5 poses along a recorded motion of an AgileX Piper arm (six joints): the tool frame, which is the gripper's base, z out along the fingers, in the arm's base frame.
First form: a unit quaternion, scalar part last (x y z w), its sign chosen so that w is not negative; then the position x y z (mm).
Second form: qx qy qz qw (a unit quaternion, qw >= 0); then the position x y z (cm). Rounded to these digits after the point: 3 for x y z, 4 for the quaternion.
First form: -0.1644, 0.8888, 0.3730, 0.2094, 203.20, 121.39, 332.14
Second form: -0.1644, 0.8888, 0.3730, 0.2094, 20.320, 12.139, 33.214
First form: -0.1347, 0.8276, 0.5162, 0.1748, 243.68, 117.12, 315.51
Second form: -0.1347, 0.8276, 0.5162, 0.1748, 24.368, 11.712, 31.551
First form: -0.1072, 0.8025, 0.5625, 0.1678, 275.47, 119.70, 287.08
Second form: -0.1072, 0.8025, 0.5625, 0.1678, 27.547, 11.970, 28.708
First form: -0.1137, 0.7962, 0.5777, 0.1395, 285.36, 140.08, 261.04
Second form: -0.1137, 0.7962, 0.5777, 0.1395, 28.536, 14.008, 26.104
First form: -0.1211, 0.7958, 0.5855, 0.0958, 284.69, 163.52, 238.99
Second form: -0.1211, 0.7958, 0.5855, 0.0958, 28.469, 16.352, 23.899
